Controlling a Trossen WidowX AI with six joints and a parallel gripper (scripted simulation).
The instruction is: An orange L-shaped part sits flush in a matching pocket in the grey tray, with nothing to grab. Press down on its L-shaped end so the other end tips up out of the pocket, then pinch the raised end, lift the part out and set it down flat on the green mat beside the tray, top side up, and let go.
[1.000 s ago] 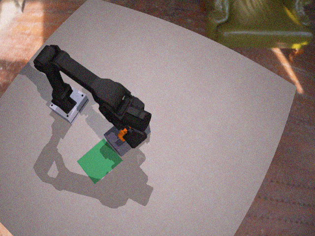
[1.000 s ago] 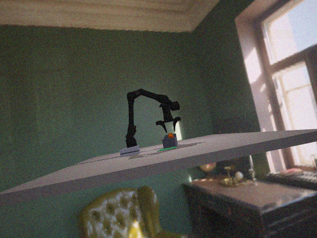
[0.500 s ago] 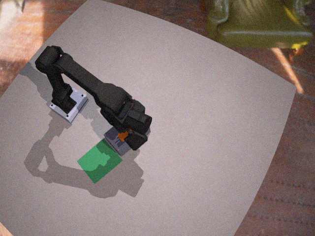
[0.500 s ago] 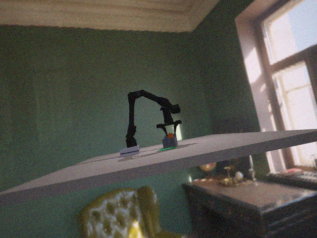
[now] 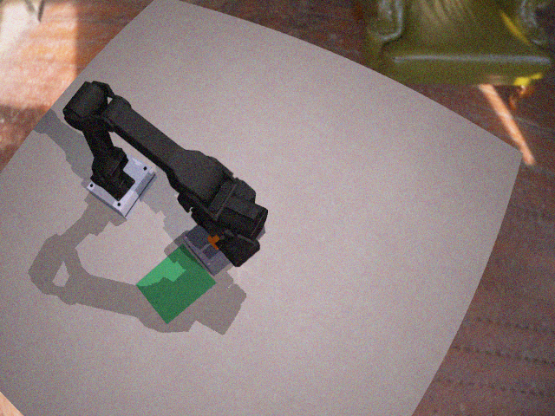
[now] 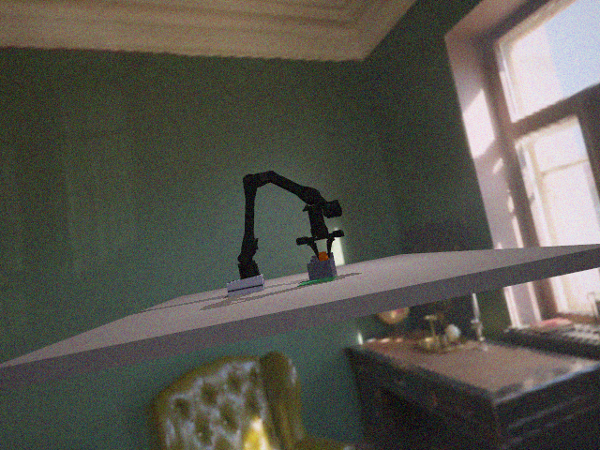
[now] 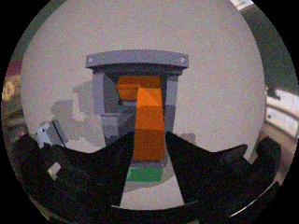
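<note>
The green mat lies 40 mm behind my gripper tip, 140 mm to the right of it and 80 mm below it. Round my gripper tip: orange L-shaped part: 10 mm behind, 40 mm to the left, 30 mm below.
</note>
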